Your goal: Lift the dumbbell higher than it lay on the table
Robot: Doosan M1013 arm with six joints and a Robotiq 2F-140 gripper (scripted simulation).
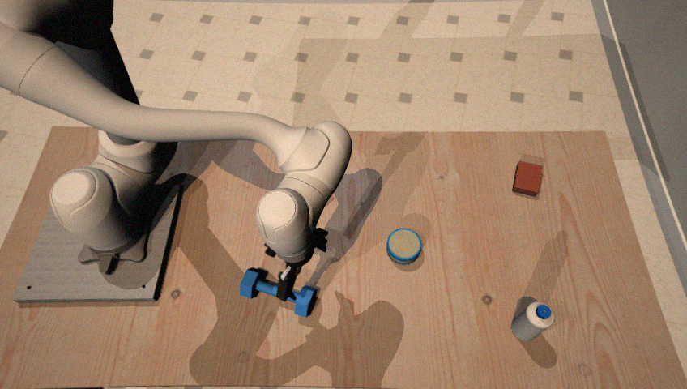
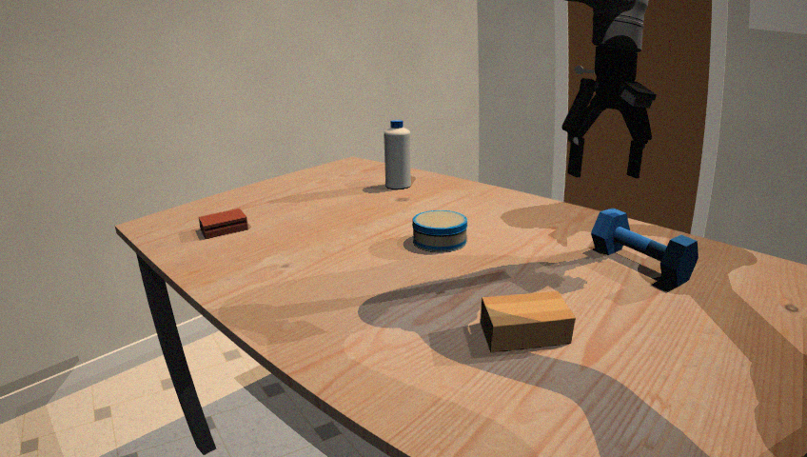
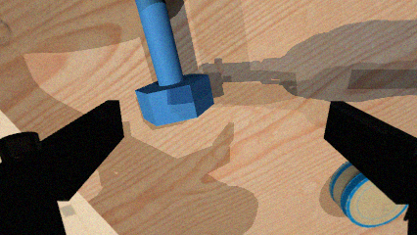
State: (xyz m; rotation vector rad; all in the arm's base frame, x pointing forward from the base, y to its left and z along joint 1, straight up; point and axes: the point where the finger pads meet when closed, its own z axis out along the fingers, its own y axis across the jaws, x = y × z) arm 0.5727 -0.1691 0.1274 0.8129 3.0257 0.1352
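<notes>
The blue dumbbell lies 120 mm below my hand, 90 mm behind it and 10 mm to the right of it.
</notes>
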